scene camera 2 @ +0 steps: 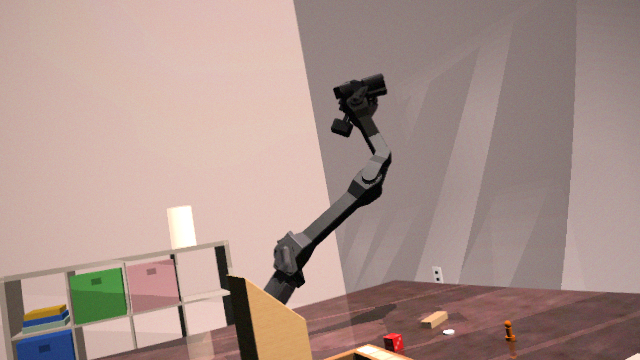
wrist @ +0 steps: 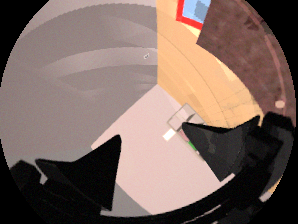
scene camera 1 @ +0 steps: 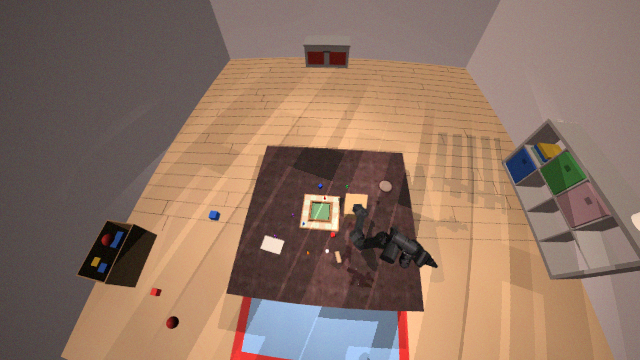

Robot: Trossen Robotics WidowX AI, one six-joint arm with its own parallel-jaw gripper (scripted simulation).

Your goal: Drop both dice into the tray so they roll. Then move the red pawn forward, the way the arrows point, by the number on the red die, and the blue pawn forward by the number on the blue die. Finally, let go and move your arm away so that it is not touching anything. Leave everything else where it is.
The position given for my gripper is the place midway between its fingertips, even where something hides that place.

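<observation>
My gripper (scene camera 1: 433,263), (wrist: 152,132): open, holding nothing.
</observation>
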